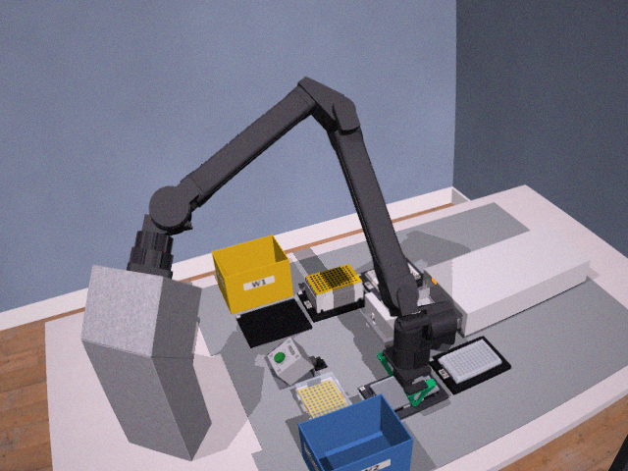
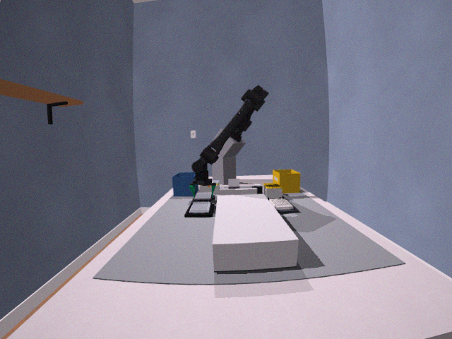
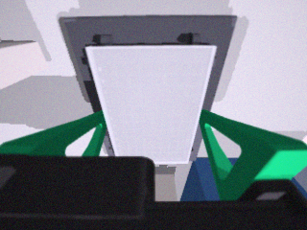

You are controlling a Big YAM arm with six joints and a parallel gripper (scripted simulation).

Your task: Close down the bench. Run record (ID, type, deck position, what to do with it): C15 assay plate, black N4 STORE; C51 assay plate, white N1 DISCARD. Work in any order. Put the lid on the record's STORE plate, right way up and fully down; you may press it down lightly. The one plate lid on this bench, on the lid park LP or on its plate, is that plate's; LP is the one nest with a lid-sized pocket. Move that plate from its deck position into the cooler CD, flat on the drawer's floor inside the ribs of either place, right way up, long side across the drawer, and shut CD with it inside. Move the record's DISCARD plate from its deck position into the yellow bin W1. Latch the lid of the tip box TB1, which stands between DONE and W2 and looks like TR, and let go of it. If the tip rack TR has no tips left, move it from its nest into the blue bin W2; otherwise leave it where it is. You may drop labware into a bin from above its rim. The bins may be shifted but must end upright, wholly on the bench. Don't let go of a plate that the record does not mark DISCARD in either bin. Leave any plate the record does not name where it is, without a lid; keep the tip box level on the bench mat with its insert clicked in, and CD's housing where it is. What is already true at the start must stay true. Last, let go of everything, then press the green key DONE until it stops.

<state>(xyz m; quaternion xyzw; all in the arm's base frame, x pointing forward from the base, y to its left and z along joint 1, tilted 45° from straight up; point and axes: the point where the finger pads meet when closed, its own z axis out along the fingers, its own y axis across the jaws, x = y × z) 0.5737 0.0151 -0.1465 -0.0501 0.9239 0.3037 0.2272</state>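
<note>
Right now my hand is right at the clear plate lid. The rest, counted from my hand: blue bin W2 (17 cm to the right, 14 cm behind, 1 cm above); black plate (right at my hand); tip box TB1 (18 cm behind, 2 cm to the right, 2 cm above).
</note>
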